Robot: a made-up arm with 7 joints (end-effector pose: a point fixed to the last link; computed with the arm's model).
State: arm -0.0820 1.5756 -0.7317 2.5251 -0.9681 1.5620 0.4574
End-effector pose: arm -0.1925 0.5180 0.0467 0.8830 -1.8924 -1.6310
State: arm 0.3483 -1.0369 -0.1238 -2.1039 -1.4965 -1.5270 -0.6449
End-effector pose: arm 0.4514 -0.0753 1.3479 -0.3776 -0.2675 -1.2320
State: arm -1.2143 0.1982 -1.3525 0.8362 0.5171 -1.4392 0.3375
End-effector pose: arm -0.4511 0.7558 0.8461 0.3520 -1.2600 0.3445
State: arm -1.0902 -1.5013 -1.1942 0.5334 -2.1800 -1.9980 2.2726
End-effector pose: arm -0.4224 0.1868 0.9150 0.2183 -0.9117 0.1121
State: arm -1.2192 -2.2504 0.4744 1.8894 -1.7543 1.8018 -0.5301
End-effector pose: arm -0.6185 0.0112 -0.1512 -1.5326 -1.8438 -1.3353
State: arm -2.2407 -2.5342 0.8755 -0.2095 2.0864 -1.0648 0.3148
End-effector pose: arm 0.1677 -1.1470 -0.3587 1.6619 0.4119 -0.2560
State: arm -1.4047 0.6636 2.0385 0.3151 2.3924 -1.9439 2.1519
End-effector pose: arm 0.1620 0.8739 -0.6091 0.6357 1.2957 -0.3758
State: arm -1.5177 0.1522 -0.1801 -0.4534 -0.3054 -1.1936 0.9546
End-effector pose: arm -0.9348 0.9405 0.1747 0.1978 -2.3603 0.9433
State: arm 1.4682 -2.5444 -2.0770 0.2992 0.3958 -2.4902 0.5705
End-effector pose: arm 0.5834 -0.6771 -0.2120 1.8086 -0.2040 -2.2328
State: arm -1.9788 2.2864 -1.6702 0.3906 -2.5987 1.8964 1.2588
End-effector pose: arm 0.3518 -0.2621 0.3167 0.3860 1.2685 -0.4884
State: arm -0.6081 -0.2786 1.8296 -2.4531 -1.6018 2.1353 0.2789
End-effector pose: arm -0.5254 0.1940 0.6135 1.1591 -0.2075 0.7395
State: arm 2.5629 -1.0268 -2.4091 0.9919 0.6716 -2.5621 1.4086
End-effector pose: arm 0.0902 0.3372 -0.8393 0.4784 0.6005 -2.7030
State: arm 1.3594 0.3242 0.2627 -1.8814 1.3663 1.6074 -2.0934
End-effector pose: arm 0.2662 0.4232 0.3547 -0.0019 2.1354 -1.3694
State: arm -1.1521 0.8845 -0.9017 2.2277 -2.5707 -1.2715 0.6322
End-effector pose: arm 0.2318 0.9859 0.5561 -1.2854 -1.5778 -1.2492
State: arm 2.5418 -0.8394 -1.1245 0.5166 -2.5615 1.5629 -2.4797
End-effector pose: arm 0.5175 0.1076 -0.7159 -0.2049 -0.9049 0.2708
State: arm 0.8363 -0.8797 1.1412 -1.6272 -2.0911 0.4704 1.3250
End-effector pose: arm 0.7918 -0.0907 1.2223 1.7717 -0.0569 -0.2202
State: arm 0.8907 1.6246 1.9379 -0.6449 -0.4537 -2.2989 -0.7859
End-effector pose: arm -0.5865 -0.2775 -0.2083 1.5446 -2.3358 0.0825
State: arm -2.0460 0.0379 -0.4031 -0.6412 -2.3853 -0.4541 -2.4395
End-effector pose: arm -1.0740 0.8186 -0.1682 1.2370 2.0693 0.8181
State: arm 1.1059 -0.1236 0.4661 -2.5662 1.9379 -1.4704 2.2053
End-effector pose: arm 0.7961 0.1800 0.6637 -2.1329 -0.4431 -1.1022
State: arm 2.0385 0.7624 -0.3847 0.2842 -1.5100 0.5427 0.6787
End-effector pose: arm -0.1411 1.3415 -0.1114 -0.7792 -2.2329 -0.7409
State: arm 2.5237 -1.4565 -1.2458 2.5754 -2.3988 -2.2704 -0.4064
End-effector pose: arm 0.5448 0.0680 -1.0903 -0.6656 1.7699 0.2068
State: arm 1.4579 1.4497 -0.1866 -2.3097 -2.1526 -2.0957 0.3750
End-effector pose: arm -0.2257 0.5842 0.2237 0.3344 -0.1905 1.5700
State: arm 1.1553 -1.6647 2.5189 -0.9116 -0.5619 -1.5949 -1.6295
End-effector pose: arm 1.1118 0.5327 0.8946 0.9869 0.1597 1.8205
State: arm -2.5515 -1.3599 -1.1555 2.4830 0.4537 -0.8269 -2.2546
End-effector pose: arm -0.9186 -0.3602 -0.0713 -0.3990 2.4281 -1.0756
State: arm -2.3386 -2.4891 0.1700 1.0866 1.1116 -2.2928 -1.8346
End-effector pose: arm -0.0952 -0.7771 -0.7791 1.7418 -0.1985 -0.4973
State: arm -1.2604 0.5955 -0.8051 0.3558 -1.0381 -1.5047 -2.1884
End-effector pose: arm -0.4659 0.7836 0.5242 -1.2532 -1.8476 -0.9350
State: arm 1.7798 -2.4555 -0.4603 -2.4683 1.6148 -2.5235 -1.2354
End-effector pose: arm 0.1824 0.1063 -0.3221 -0.6507 0.6144 2.5240
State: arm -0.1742 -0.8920 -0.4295 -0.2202 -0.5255 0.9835 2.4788
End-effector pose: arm 0.3648 0.5518 1.2711 2.4435 1.7429 -0.9026
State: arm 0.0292 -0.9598 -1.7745 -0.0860 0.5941 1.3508 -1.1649
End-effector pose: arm 0.1533 0.9714 0.3552 0.1899 -2.3210 -2.0775
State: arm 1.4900 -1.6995 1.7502 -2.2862 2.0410 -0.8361 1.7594
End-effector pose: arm 0.5910 -0.0536 0.9395 1.5527 -0.3477 0.9678
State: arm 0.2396 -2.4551 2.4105 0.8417 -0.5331 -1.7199 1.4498
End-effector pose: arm -0.1384 0.1028 1.0016 -0.5842 -2.0806 0.5595
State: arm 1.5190 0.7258 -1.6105 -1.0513 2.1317 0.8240 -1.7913
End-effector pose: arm 0.1977 0.5545 -0.4770 1.4857 -0.1765 1.1880
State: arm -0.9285 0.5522 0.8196 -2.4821 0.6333 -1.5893 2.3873
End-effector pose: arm -0.7289 0.7752 0.3928 0.4734 2.7678 0.4992
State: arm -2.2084 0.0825 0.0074 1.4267 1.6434 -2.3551 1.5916
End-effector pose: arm -0.2341 0.8216 -0.6228 1.2547 1.4958 -1.1530
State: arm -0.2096 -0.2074 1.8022 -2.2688 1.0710 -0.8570 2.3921
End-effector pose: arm -0.8941 0.3941 0.3136 -0.3589 1.6603 1.1523
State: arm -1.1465 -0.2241 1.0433 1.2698 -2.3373 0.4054 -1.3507
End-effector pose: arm -0.7837 0.3112 -0.5197 1.4862 0.2313 -0.5416
